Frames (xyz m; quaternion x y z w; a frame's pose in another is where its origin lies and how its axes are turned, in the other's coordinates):
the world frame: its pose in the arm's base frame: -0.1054 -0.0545 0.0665 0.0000 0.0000 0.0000 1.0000
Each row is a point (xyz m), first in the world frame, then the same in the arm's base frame.
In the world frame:
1: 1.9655 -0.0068 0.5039
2: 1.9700 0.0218 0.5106
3: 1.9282 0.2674 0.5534
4: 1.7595 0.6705 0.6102
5: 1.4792 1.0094 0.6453
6: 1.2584 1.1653 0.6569
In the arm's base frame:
1: 1.8601 -0.0613 0.5704
2: 1.8646 -0.0327 0.5771
3: 1.8228 0.2129 0.6199
4: 1.6541 0.6160 0.6767
5: 1.3738 0.9549 0.7118
6: 1.1530 1.1108 0.7234

